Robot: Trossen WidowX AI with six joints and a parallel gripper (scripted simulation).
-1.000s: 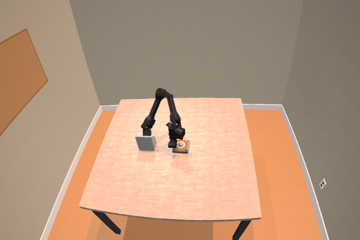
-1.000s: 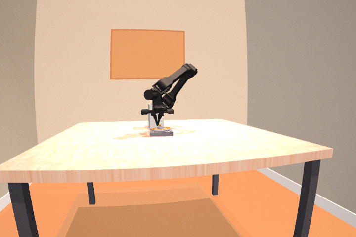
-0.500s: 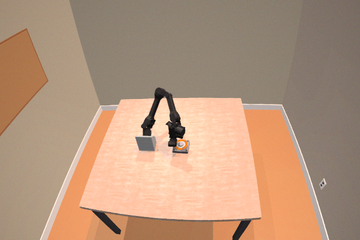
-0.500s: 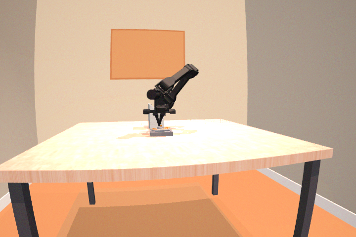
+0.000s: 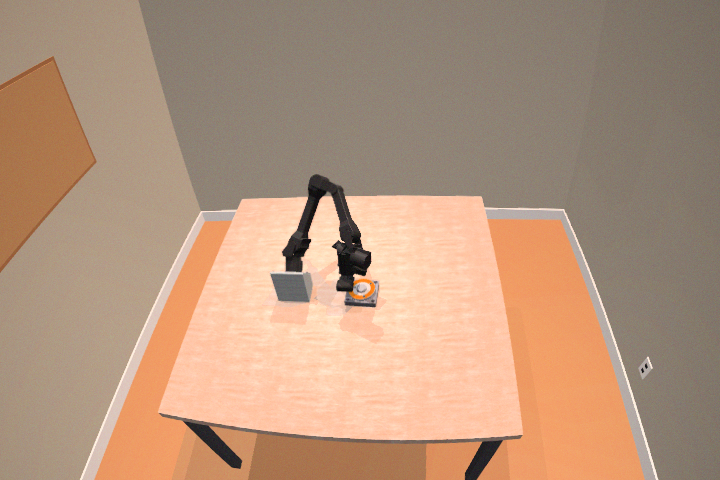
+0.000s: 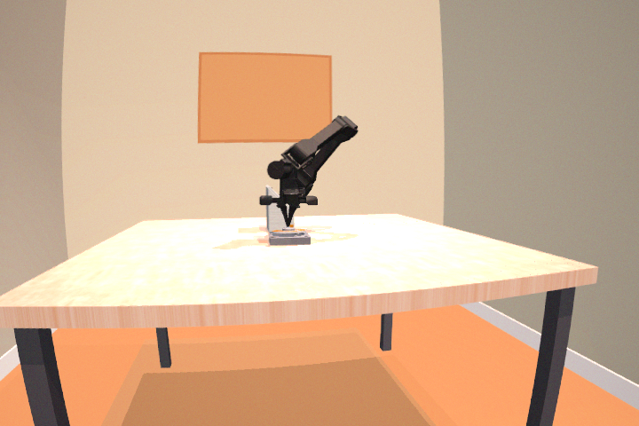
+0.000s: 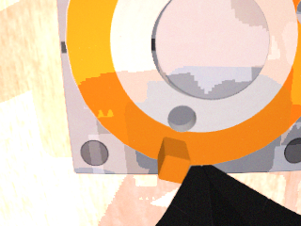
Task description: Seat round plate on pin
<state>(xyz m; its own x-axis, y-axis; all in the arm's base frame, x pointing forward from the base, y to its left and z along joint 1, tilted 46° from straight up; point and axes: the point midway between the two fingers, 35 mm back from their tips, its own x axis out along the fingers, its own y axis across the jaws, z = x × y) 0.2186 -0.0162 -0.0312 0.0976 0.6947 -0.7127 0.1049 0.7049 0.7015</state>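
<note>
Now: the round orange plate 3 cm ahead of my gripper tip. Round my gripper tip: grey square base 5 cm ahead, 1 cm to the right, 2 cm below.
</note>
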